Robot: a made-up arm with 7 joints. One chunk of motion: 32 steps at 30 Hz.
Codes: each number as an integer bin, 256 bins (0 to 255) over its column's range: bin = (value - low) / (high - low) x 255, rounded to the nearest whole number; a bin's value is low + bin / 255 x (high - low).
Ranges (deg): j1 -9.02..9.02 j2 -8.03..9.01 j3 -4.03..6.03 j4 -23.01..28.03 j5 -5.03..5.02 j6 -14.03..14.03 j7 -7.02..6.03
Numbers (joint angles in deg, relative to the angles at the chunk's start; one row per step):
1: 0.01 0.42 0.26 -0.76 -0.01 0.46 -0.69
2: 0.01 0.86 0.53 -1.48 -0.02 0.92 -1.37
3: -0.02 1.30 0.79 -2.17 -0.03 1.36 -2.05
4: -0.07 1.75 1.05 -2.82 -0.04 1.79 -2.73
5: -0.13 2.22 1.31 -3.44 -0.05 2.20 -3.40
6: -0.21 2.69 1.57 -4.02 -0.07 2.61 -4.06
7: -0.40 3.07 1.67 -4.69 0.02 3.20 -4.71
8: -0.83 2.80 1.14 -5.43 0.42 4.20 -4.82
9: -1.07 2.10 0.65 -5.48 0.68 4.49 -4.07
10: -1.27 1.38 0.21 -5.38 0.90 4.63 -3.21
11: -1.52 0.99 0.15 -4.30 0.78 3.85 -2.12
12: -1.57 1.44 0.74 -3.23 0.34 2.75 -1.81
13: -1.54 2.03 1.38 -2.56 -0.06 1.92 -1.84
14: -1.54 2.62 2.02 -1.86 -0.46 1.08 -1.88
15: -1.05 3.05 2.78 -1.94 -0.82 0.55 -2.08
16: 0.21 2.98 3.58 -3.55 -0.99 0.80 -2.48
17: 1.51 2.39 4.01 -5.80 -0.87 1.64 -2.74
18: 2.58 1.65 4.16 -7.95 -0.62 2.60 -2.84
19: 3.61 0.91 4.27 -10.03 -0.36 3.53 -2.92
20: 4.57 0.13 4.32 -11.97 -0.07 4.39 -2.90
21: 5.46 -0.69 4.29 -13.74 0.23 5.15 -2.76
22: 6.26 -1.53 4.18 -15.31 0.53 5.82 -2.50
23: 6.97 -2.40 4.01 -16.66 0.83 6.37 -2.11
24: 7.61 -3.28 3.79 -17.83 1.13 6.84 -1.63
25: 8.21 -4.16 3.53 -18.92 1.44 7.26 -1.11
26: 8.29 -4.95 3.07 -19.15 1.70 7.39 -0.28
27: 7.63 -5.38 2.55 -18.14 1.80 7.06 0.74
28: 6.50 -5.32 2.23 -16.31 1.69 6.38 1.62
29: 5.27 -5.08 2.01 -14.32 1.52 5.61 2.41
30: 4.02 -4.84 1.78 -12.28 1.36 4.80 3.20
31: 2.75 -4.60 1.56 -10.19 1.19 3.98 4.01
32: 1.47 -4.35 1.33 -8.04 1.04 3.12 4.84
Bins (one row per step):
1: 128 126 109 111 127 132 124
2: 128 133 116 108 127 136 110
3: 127 140 122 104 127 140 97
4: 127 146 129 101 127 144 84
5: 126 153 135 98 126 147 71
6: 125 160 142 95 126 151 58
7: 122 166 144 92 128 157 45
8: 116 162 131 88 138 166 43
9: 112 152 119 88 145 168 58
10: 110 141 107 88 150 170 74
11: 106 135 106 93 147 162 96
12: 105 142 121 99 136 152 102
13: 106 151 137 102 126 145 101
14: 106 159 153 106 116 137 100
15: 113 166 173 105 107 132 97
16: 130 165 193 97 103 135 89
17: 149 156 204 86 106 142 84
18: 164 145 208 75 112 151 82
19: 179 134 210 65 118 160 80
20: 192 122 212 55 126 167 81
21: 205 110 211 46 133 174 83
22: 216 97 208 38 141 180 88
23: 226 84 204 32 149 185 96
24: 235 71 198 26 156 190 105
25: 244 58 192 20 164 193 115
26: 245 46 180 19 171 195 132
27: 235 40 167 24 173 192 152
28: 219 41 159 33 171 185 169
29: 202 44 153 43 166 178 184
30: 184 48 147 54 162 171 200
31: 166 51 142 64 158 164 216
32: 148 55 136 75 154 156 232

